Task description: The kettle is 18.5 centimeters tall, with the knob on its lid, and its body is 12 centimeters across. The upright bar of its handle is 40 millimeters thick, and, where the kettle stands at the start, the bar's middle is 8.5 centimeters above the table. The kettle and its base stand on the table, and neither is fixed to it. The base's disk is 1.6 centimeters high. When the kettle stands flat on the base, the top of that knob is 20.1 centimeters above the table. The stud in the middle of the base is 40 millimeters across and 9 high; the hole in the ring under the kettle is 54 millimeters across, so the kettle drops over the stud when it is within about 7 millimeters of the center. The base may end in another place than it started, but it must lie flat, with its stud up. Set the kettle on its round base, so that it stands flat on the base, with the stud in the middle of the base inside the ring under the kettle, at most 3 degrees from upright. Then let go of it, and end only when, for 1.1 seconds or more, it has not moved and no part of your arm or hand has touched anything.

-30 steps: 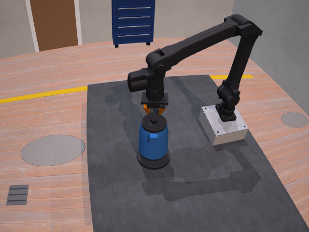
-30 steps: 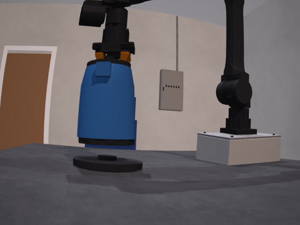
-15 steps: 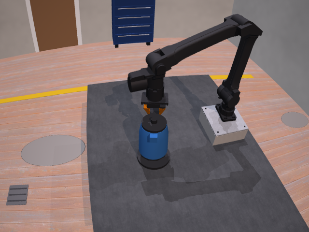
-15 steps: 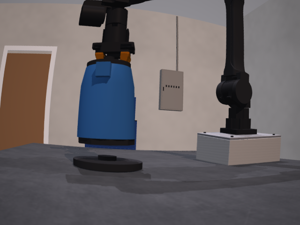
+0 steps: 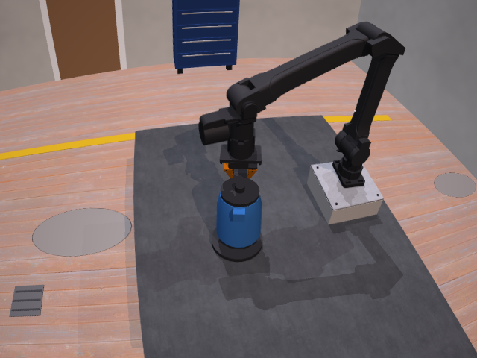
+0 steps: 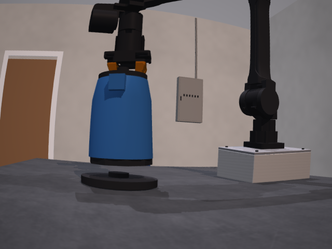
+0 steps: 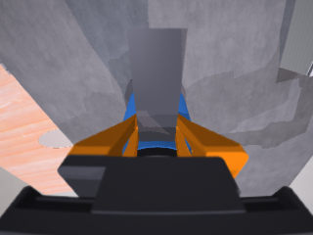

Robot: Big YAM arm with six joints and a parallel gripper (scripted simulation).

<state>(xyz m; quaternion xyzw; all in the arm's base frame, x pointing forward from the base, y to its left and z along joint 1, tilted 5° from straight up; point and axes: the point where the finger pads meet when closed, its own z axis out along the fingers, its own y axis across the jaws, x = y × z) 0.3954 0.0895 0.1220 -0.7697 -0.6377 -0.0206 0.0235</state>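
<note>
My gripper is now 3 cm to the right of the blue kettle and 5 cm above it. Also, from my hand: black round base 1 cm ahead, 6 cm to the left, 18 cm below.
</note>
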